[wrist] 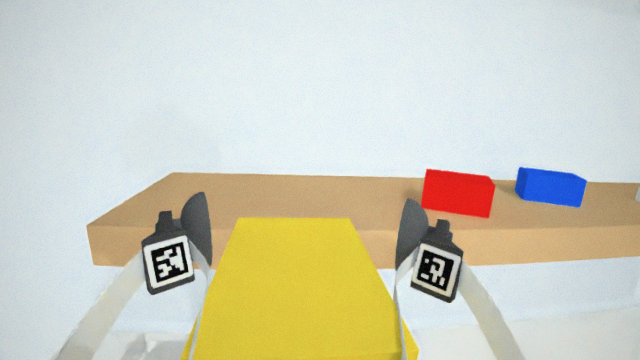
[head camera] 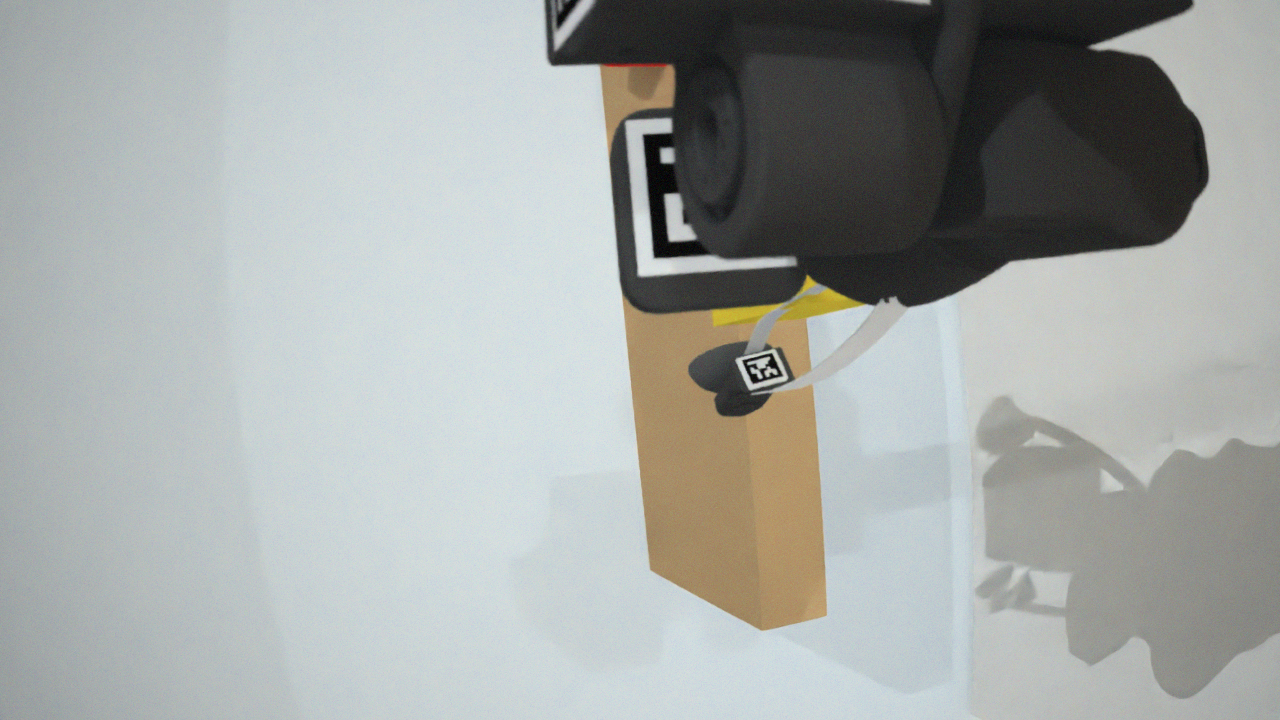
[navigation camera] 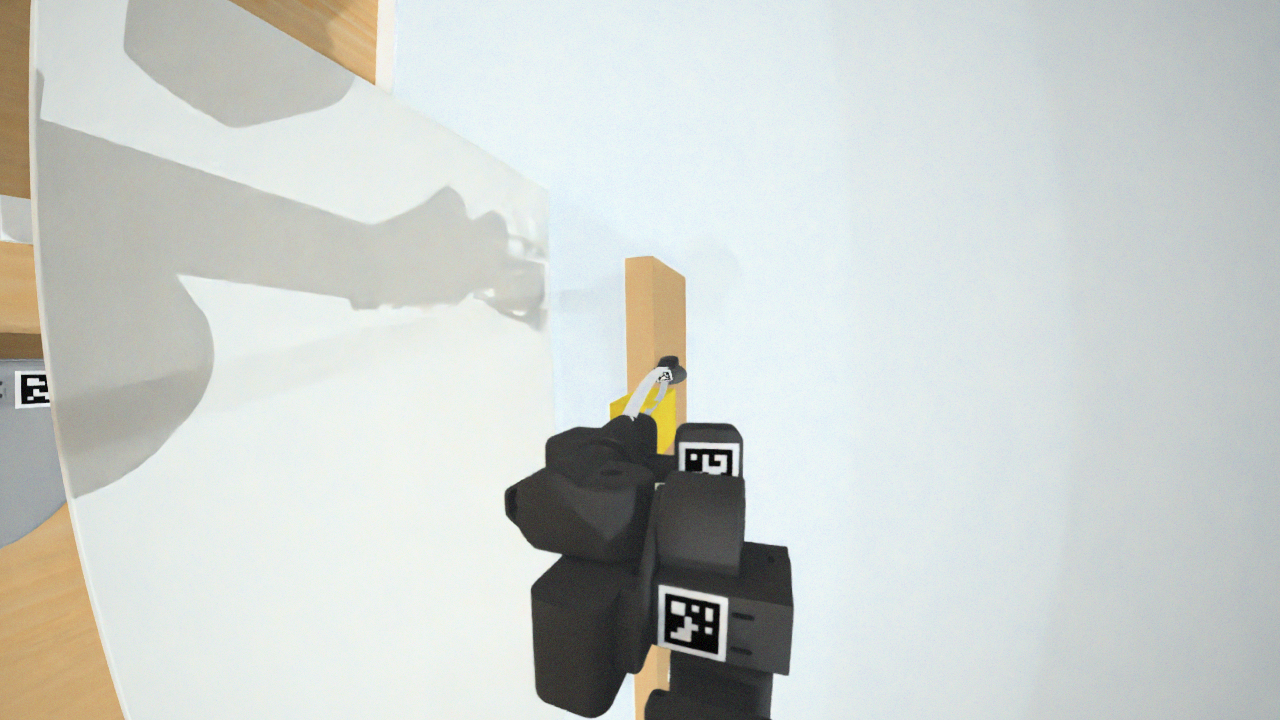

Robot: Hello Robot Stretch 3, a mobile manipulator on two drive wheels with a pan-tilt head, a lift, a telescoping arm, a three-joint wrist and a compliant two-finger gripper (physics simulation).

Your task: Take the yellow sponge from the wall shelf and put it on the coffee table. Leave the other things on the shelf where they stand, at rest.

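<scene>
The yellow sponge is between the fingers of my gripper. The gripper is shut on it, with the finger strips along its two sides and the tips past its far end. In the wrist view both stand in front of the wall shelf, whose top and front edge show beyond them. A red block and a blue block stand on the shelf to the right. I cannot make out the coffee table in these views.
A light grey thing is cut off at the right edge of the wrist view. The pale wall is behind the shelf. A large pale surface bears my shadow. My wrist hides part of the shelf in the head view.
</scene>
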